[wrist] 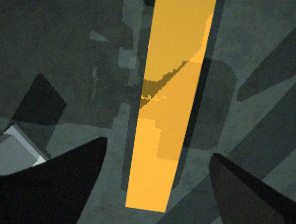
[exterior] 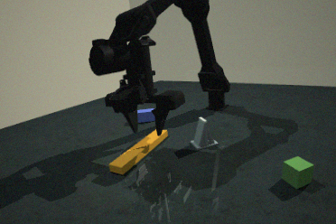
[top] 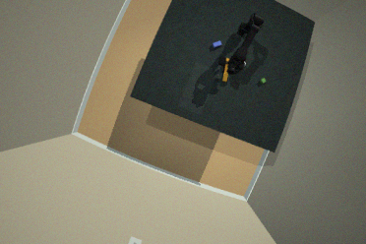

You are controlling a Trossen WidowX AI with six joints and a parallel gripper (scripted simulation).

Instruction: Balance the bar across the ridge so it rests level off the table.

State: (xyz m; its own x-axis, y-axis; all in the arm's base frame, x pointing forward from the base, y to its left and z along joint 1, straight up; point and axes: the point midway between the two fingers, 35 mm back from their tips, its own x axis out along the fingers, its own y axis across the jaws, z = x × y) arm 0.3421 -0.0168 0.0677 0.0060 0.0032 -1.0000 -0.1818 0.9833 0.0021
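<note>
The orange bar lies 3 cm ahead of my gripper tip and 2 cm below it. The rest, counted from my gripper tip: blue block (14 cm to the right, 14 cm behind, 2 cm below); green cube (32 cm to the left, 2 cm below, 1 cm behind).
</note>
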